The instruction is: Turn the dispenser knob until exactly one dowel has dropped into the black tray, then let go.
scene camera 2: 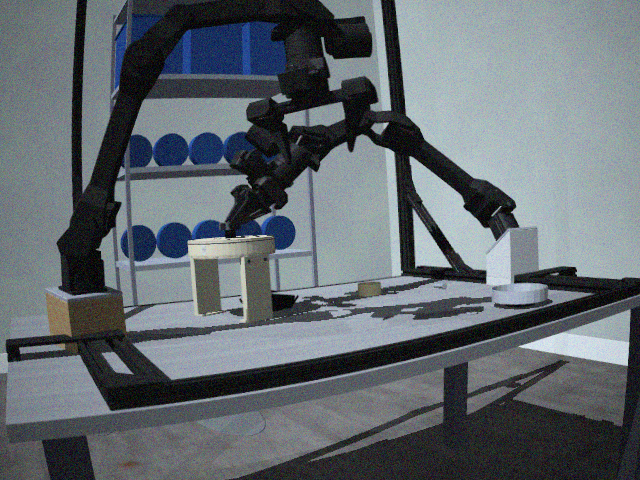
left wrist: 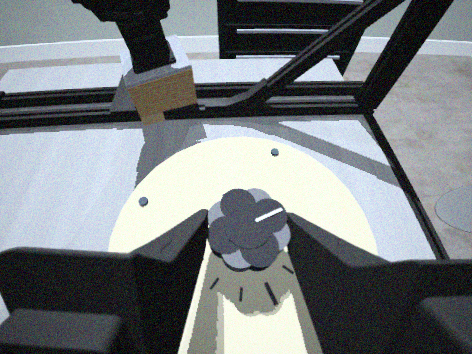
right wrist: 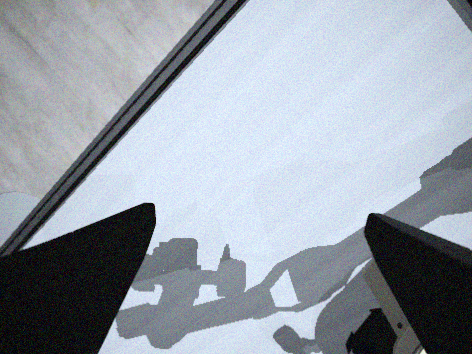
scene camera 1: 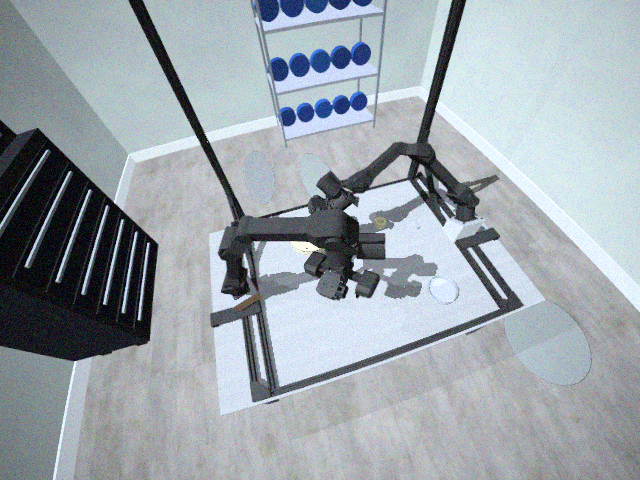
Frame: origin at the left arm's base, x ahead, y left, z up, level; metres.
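Seen in the pictures: left gripper, fingertip midpoint: (scene camera 2: 226,227) (left wrist: 246,218); right gripper, fingertip midpoint: (scene camera 2: 319,158) (right wrist: 260,218); left arm's base, link origin: (scene camera 2: 511,239) (scene camera 1: 465,218); right arm's base, link origin: (scene camera 2: 82,289) (left wrist: 152,57) (scene camera 1: 239,288).
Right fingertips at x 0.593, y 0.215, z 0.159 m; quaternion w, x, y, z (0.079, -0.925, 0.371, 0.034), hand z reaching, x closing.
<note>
Offsets run from my right fingertips to a thing's top centre.
The cream round dispenser {0.303 m right, 0.035 m ahead, 0.113 m down} (scene camera 1: 305,248) (scene camera 2: 231,250) (left wrist: 200,172) stands on legs. Its dark lobed knob {0.303 m right, 0.035 m ahead, 0.086 m down} (left wrist: 246,236) sits on top, its white pointer line aimed to the upper right in the left wrist view; a longer tick shows below the knob. My left gripper (left wrist: 246,218) (scene camera 2: 230,227) is shut on the knob, one finger against each side. My right gripper (right wrist: 260,218) is open and empty, high above the table. The black tray {0.337 m right, 0.047 m back, 0.236 m down} (scene camera 2: 284,301) (right wrist: 372,336) lies under the dispenser, partly hidden by a leg; I cannot make out a dowel in it.
A yellow round piece {0.358 m right, 0.289 m back, 0.235 m down} (scene camera 1: 380,222) (scene camera 2: 369,289), a small white piece {0.308 m right, 0.445 m back, 0.243 m down} (scene camera 1: 417,224) (scene camera 2: 440,284) and a white round dish {0.010 m left, 0.387 m back, 0.228 m down} (scene camera 1: 443,290) (scene camera 2: 519,295) are on the table. My right arm reaches above my left forearm in scene camera 2. Dark rails edge the table.
</note>
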